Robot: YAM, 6 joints.
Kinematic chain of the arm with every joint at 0, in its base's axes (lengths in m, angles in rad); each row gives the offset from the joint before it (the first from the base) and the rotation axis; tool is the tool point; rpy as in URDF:
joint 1: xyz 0 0 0.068 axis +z
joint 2: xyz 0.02 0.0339 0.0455 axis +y
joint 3: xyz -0.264 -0.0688 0 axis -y
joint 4: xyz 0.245 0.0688 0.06 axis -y
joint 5: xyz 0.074 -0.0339 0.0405 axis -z
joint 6: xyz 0.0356 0 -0.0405 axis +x
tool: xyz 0 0 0 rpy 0 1.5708 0
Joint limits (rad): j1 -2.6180..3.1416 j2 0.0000..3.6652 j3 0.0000..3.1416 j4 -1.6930..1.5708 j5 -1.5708..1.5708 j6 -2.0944..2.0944
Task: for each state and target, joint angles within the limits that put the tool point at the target. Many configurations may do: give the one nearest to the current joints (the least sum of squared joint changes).
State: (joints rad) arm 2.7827 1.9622 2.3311 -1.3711 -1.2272 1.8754
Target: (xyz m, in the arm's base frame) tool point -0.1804 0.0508 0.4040
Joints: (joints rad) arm 2.6964 1.3084 1.5840 -1.6930 -1.1070 1.8754
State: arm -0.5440 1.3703 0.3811 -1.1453 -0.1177 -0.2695
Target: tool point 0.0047 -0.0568 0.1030
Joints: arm -1.2868 1.3577 0.2632 -1.2333 0.3261 -0.2695
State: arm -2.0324 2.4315 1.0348 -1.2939 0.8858 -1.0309
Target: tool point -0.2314 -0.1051 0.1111
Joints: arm -2.6014 2.0625 1.0542 -1.4500 0.9457 -1.0309
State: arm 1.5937 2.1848 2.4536 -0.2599 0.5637 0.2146
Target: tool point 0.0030 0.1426 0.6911
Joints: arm 1.6917 1.5144 2.6092 -0.3667 0.6027 0.2146
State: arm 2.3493 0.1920 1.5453 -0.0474 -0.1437 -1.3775
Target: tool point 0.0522 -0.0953 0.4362
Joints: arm 2.1457 0.0000 1.0924 -0.2975 -0.2271 -1.3775
